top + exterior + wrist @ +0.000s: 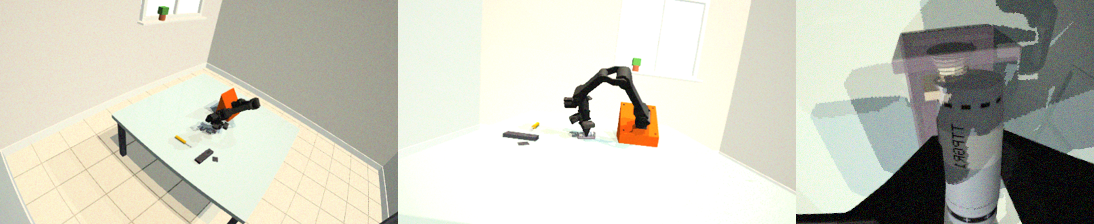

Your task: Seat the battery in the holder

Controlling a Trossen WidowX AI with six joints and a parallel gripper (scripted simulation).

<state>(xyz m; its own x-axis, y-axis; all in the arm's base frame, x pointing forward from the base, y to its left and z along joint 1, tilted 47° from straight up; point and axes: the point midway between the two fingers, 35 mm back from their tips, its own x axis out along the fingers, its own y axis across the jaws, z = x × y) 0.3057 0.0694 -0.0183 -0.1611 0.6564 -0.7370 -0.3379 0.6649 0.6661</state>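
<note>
Right now my gripper tip is 10 mm below the grey-and-white battery. Also, from my gripper tip: dark flat bar (300 mm ahead, 130 mm to the left); small dark square (260 mm ahead, 200 mm to the left, 10 mm below); yellow-handled screwdriver (310 mm ahead, 50 mm to the right).
</note>
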